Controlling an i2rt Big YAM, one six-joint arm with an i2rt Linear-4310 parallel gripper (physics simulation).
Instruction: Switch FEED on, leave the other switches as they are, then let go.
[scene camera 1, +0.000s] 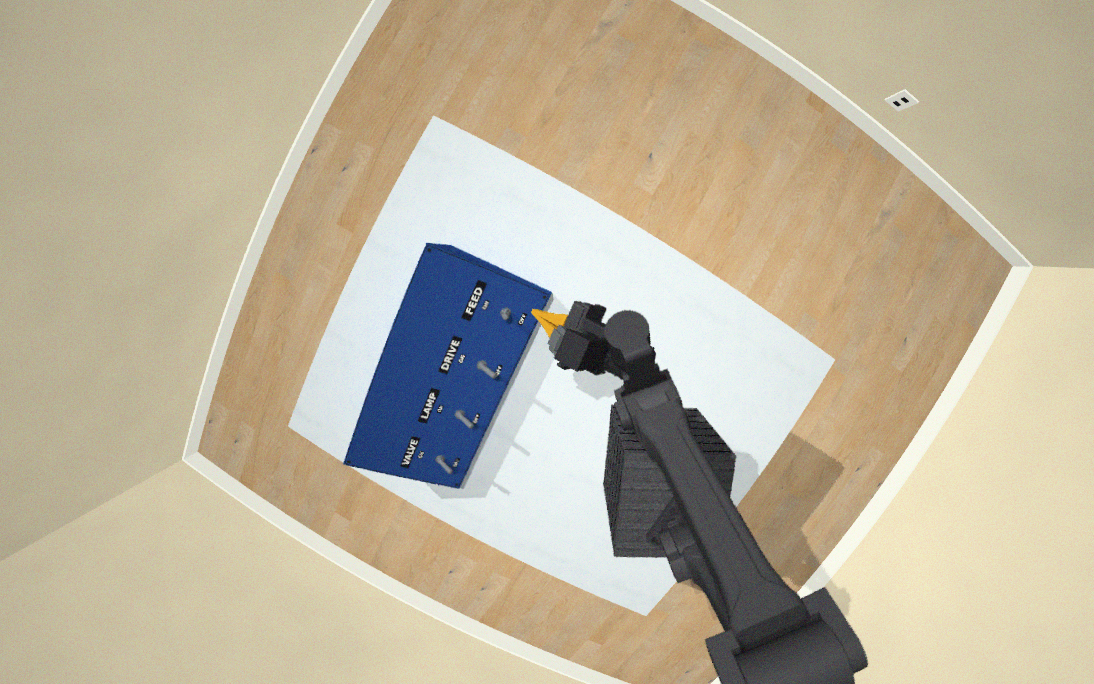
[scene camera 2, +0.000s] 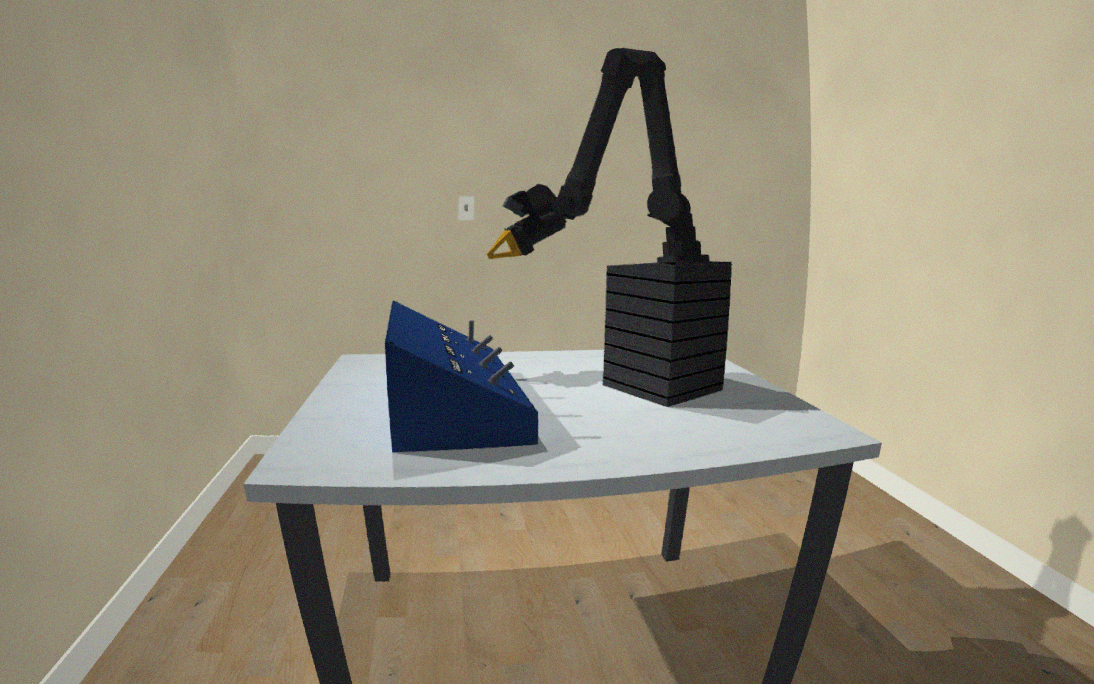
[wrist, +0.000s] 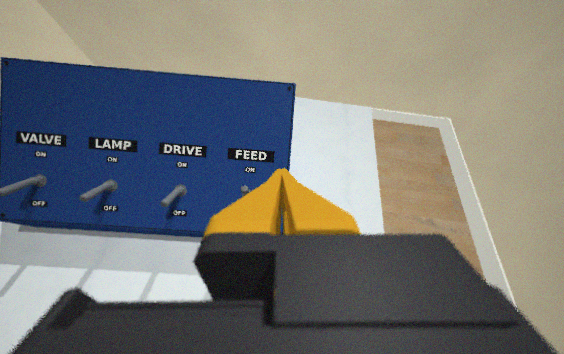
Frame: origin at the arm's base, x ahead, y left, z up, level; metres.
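Where they show: gripper, fingertip midpoint: (scene camera 1: 533, 311) (scene camera 2: 487, 256) (wrist: 281, 176); arm's base at its link origin: (scene camera 1: 681, 521) (scene camera 2: 682, 262).
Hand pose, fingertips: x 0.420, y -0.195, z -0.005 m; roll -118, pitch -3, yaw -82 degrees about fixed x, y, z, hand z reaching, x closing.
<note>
Each offset is from my fingertips to the centre of the thing. Level surfaces: height alone.
A blue sloped switch panel {dx +0.106, dy +0.243, dz -0.224 m} (scene camera 1: 419, 322) (scene camera 2: 459, 411) (wrist: 145, 105) carries four lever switches. The FEED lever {dx +0.042, dy +0.057, dz -0.169 m} (scene camera 1: 505, 313) (scene camera 2: 471, 330) (wrist: 245, 189) stands nearly upright in scene camera 2, at a different angle from the others, away from its OFF mark. The DRIVE lever {dx +0.020, dy +0.175, dz -0.176 m} (scene camera 1: 487, 369) (wrist: 174, 195), the LAMP lever {dx +0.010, dy +0.295, dz -0.176 m} (scene camera 1: 464, 418) (wrist: 99, 191) and the VALVE lever {dx +0.001, dy +0.415, dz -0.176 m} (scene camera 1: 444, 463) (wrist: 22, 185) lean toward OFF. My gripper (scene camera 1: 533, 311) (scene camera 2: 489, 256) (wrist: 281, 176) is shut and empty, above the panel's FEED end and apart from the levers. Its yellow fingers hide part of the FEED area in the wrist view.
The panel stands on a white table {dz -0.290 m} (scene camera 1: 613, 250) (scene camera 2: 322, 419). A dark ribbed block (scene camera 1: 637, 500) (scene camera 2: 645, 330) under the arm's base stands on the table to the right of the panel in scene camera 2.
</note>
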